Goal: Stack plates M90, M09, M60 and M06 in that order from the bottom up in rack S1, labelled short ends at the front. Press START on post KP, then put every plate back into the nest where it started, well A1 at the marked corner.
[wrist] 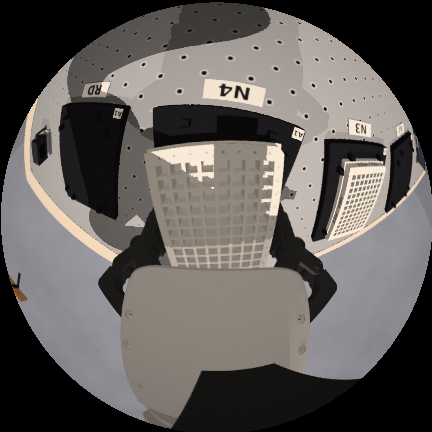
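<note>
My gripper (217, 207) is shut on a pale plate (215, 187) with a grid of square wells, one finger at each long side. No label on this plate can be read. The plate is above the near part of black nest N4 (167, 122), slightly turned relative to it. The far strip of N4 shows, with its A1 tag at the right corner; the rest is hidden beneath the plate. At the right, another pale plate (360, 200) sits in nest N3 (322, 200). Rack S1 cannot be identified in the wrist view.
A black nest marked RD (90, 160) is at the left, with an A1 tag. A small dark box (41, 146) stands near the left board edge. Another black nest (399, 167) is at the far right. Perforated board (230, 70) stretches behind N4.
</note>
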